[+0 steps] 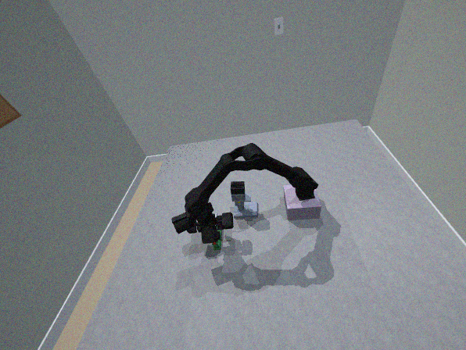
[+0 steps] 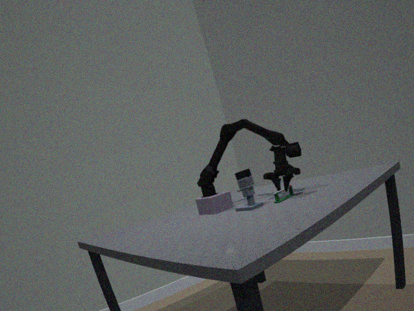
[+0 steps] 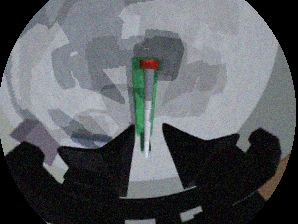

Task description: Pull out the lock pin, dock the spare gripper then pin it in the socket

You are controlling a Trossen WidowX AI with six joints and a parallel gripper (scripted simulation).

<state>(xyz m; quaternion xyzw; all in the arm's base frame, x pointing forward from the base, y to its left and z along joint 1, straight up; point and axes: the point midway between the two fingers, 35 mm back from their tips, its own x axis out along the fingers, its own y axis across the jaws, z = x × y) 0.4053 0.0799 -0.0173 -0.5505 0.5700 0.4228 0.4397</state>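
Now: the green cradle 10 mm to the left of my gripper tip and 10 mm below it. The rest, counted from my gripper tip: socket 130 mm behind, 100 mm to the right, 10 mm above; spare gripper 130 mm behind, 100 mm to the right, 90 mm above.
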